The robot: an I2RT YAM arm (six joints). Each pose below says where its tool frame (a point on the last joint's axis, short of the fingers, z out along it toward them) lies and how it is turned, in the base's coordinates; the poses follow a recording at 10 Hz.
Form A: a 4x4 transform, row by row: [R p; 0 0 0 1], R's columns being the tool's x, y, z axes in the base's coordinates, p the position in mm. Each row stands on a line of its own.
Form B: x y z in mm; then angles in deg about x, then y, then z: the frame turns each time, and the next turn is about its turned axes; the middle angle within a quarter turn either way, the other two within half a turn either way. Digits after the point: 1 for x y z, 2 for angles.
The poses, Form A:
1:
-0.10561 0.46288 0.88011 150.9
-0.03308 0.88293 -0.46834 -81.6
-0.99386 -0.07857 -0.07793 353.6
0 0 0 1
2:
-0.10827 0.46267 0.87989 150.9
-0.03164 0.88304 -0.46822 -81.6
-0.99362 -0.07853 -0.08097 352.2
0 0 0 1
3:
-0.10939 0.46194 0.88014 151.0
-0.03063 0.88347 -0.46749 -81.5
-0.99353 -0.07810 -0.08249 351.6
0 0 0 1
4:
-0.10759 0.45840 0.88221 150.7
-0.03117 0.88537 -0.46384 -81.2
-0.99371 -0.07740 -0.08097 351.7
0 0 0 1
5:
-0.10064 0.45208 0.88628 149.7
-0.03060 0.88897 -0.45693 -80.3
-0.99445 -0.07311 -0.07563 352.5
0 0 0 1
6:
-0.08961 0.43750 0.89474 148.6
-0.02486 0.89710 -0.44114 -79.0
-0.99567 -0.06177 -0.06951 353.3
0 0 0 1
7:
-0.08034 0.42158 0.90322 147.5
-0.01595 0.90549 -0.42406 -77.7
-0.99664 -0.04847 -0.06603 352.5
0 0 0 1
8:
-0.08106 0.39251 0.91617 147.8
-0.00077 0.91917 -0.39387 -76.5
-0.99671 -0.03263 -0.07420 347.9
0 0 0 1
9:
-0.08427 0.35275 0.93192 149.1
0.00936 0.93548 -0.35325 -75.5
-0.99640 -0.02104 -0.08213 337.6
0 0 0 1
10:
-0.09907 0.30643 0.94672 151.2
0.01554 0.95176 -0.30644 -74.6
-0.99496 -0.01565 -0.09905 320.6
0 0 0 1
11:
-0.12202 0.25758 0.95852 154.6
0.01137 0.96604 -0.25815 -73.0
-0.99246 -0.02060 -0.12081 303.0
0 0 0 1
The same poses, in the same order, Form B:
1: 150.9 -81.6 353.6 99.45 61.66 -102.85
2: 150.9 -81.6 352.2 99.81 61.63 -103.17
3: 151.0 -81.5 351.6 100.01 61.66 -103.32
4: 150.7 -81.2 351.7 99.90 61.91 -103.21
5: 149.7 -80.3 352.5 99.40 62.41 -102.55
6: 148.6 -79.0 353.3 98.95 63.48 -101.58
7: 147.5 -77.7 352.5 98.85 64.59 -100.79
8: 147.8 -76.5 347.9 100.67 66.37 -101.67
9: 149.1 -75.5 337.6 103.09 68.74 -103.44
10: 151.2 -74.6 320.6 107.91 71.21 -107.92
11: 154.6 -73.0 303.0 115.08 73.44 -115.35
